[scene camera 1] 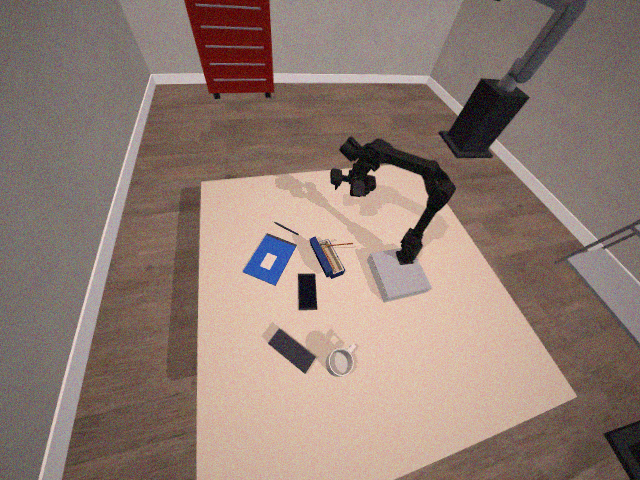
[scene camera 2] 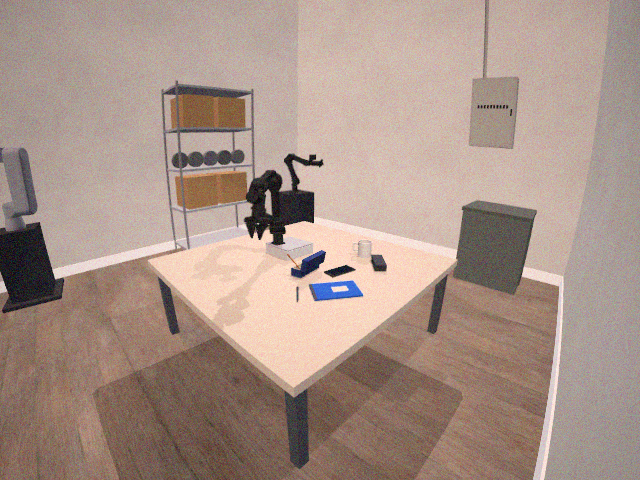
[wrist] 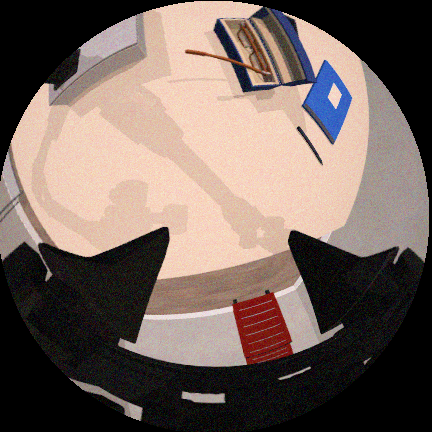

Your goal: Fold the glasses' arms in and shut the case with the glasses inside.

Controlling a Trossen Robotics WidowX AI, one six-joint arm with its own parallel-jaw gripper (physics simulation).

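Frame: origin at the arm's base, x right, y ahead, z up, level; metres.
Seen in the pictures: gripper, between the fingertips: (scene camera 1: 345, 190) (scene camera 2: 255, 239) (wrist: 232, 235); arm's base, origin of its link: (scene camera 1: 404, 257) (scene camera 2: 278, 243).
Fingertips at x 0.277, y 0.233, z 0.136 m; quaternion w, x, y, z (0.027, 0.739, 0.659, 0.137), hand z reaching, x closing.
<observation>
Offsets run from my fingertips to a thing's top centre. "pt": to the spot under its first point.
The blue glasses case @[pt dz -0.099, dx -0.249, dy +0.138 m] (scene camera 1: 320, 255) (scene camera 2: 316, 260) (wrist: 298, 45) lies open on the table, its lid raised on the side toward the blue notebook. The brown glasses (scene camera 1: 343, 244) (scene camera 2: 292, 260) (wrist: 220, 58) are in its tray. In the wrist view one arm sticks out over the tray's wall, away from the lid; the other looks folded along the frame inside the tray. My gripper (scene camera 1: 346, 189) (scene camera 2: 256, 237) (wrist: 232, 235) is open and empty. It hangs above the table, well apart from the case, on the side of the table toward the red drawer cabinet.
The arm stands on a grey block (scene camera 1: 400, 276) (scene camera 2: 290, 248) beside the case. A blue notebook @[dz -0.187, dx -0.190, dy +0.336 m] (scene camera 1: 281, 250) (scene camera 2: 325, 292) (wrist: 320, 102), a pen @[dz -0.186, dx -0.039, dy +0.262 m] (scene camera 1: 285, 227) (scene camera 2: 297, 293) (wrist: 310, 145) and a black phone @[dz -0.187, dx -0.357, dy +0.200 m] (scene camera 1: 307, 291) (scene camera 2: 339, 270) lie near the case. A dark box @[dz -0.160, dx -0.568, dy +0.282 m] (scene camera 1: 291, 350) (scene camera 2: 378, 262) and a mug @[pt dz -0.187, dx -0.636, dy +0.153 m] (scene camera 1: 331, 366) (scene camera 2: 364, 249) are farther off.
</observation>
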